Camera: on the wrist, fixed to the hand. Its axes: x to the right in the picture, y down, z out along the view.
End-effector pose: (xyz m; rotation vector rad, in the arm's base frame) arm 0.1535 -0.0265 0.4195 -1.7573 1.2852 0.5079
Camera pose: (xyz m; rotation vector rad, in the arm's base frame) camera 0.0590 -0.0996 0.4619 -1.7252 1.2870 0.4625
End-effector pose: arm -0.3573 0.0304 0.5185 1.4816 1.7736 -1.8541
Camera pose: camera -0.2406 0.0790 0.5098 1.5045 1.7518 -1.9092
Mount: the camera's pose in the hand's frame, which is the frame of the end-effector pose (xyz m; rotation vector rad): -0.0272 0.0747 -0.0987 0.0480 0.0087 -0.0066
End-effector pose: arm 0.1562 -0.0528 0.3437 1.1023 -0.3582 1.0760
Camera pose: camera 0.0554 0.0203 0.3198 1.1403 -0.3231 1.0880
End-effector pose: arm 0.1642 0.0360 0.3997 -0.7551 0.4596 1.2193
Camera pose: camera 0.0924 -0.0429 0.3313 -0.7207 0.4915 1.1952
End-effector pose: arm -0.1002 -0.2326 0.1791 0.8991 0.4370 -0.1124
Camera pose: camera -0.1360 -0.1117 0.1916 0.9457 0.4469 -0.1255
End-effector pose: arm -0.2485 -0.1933 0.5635 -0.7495 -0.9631 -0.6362
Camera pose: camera -0.1557 -0.2239 0.4828 -0.7008 -0.9700 -0.6196
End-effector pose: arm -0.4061 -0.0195 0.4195 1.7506 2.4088 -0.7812
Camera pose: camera -0.3053 0.0163 0.4875 1.7675 2.4224 -0.8408
